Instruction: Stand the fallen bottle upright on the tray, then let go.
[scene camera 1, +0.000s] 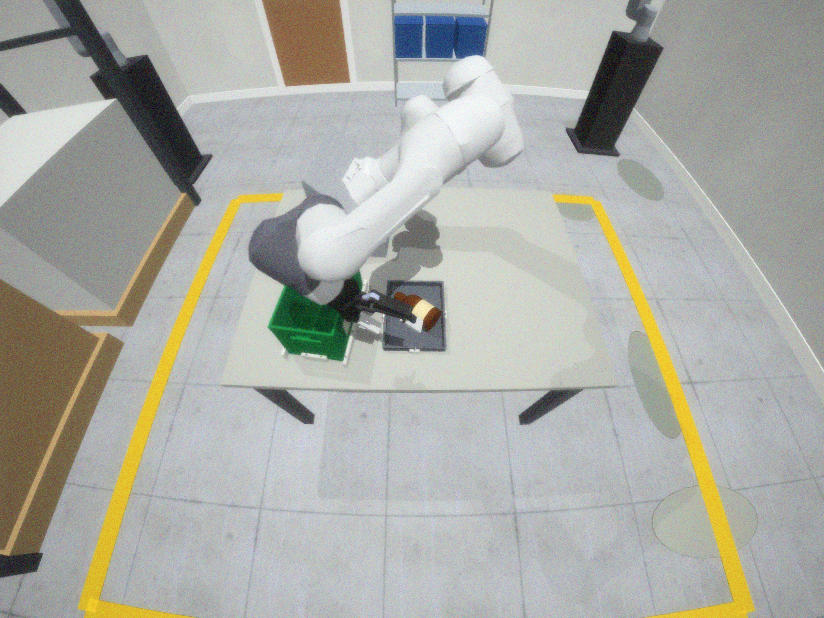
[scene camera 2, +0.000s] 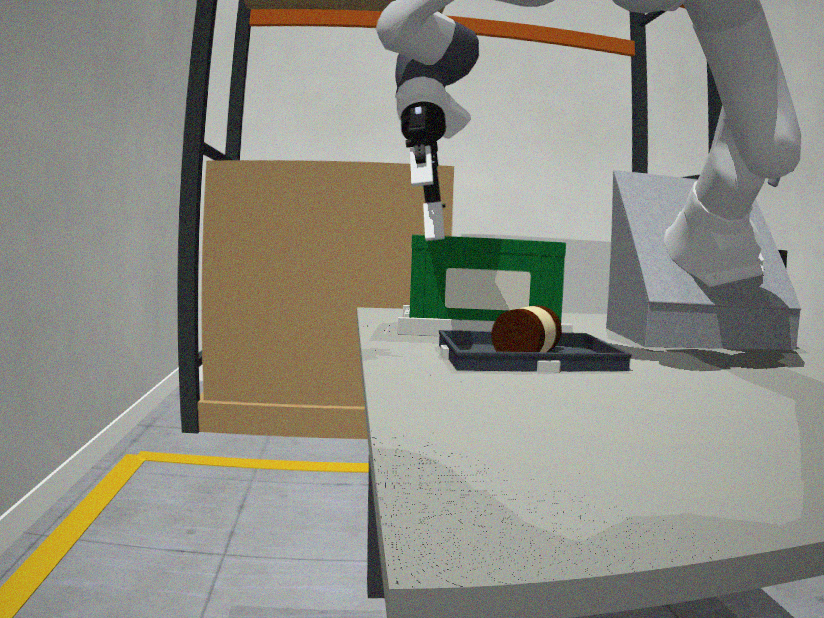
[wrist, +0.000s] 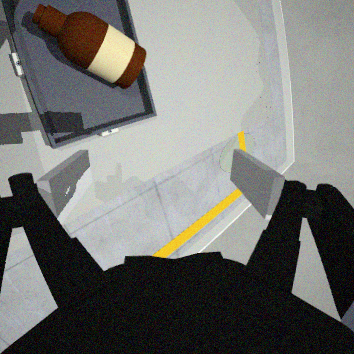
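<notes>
The brown bottle (scene camera 1: 427, 314) (scene camera 2: 522, 330) (wrist: 97, 47) with a cream label lies on its side in the dark tray (scene camera 1: 432, 342) (scene camera 2: 599, 362) (wrist: 105, 107). In scene camera 1 its neck points to the upper left and its base to the right, near the tray's right rim. In scene camera 2 its base faces the camera and the neck is hidden. My gripper (scene camera 1: 392, 322) (scene camera 2: 427, 199) (wrist: 162, 164) is wide open and empty. It hangs above the level of the bottle, apart from it. In the wrist view the bottle lies beyond the fingertips, at the upper left.
A green crate (scene camera 1: 319, 342) (scene camera 2: 489, 256) stands on the table (scene camera 1: 505, 345) (scene camera 2: 599, 452), left of the tray in scene camera 1 and behind it in scene camera 2. A grey sloped block (scene camera 2: 705, 325) stands by the arm's base. Small white pieces sit along the tray's outer sides.
</notes>
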